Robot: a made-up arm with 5 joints.
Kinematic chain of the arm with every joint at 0, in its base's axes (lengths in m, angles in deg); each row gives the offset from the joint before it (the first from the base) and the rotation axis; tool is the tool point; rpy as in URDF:
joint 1: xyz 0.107 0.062 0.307 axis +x
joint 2: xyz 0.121 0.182 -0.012 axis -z
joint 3: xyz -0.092 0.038 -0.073 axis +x
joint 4: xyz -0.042 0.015 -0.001 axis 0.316 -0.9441 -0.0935
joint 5: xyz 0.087 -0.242 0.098 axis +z
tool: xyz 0.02 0.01 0.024 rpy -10.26 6 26.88
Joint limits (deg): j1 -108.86..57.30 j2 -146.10..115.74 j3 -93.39..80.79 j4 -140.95..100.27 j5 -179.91..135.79
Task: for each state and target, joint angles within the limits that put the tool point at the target. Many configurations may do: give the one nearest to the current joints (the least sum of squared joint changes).
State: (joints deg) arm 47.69 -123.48 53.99 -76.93 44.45
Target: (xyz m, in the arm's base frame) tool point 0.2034 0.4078 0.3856
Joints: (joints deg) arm 56.80 -109.35 59.88 -89.29 16.18
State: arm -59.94 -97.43 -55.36 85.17 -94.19
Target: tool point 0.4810 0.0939 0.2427
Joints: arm -108.27 -104.21 -37.66 100.27 -97.13
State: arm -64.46 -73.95 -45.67 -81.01 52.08
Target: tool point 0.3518 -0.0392 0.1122
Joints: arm -108.86 -71.13 -31.07 -87.31 59.17
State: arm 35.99 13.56 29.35 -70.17 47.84
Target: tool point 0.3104 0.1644 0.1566
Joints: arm 5.09 -4.90 29.44 -71.90 42.83
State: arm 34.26 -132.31 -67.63 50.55 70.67
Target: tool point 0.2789 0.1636 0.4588
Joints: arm -8.58 -129.20 -61.29 27.35 68.29
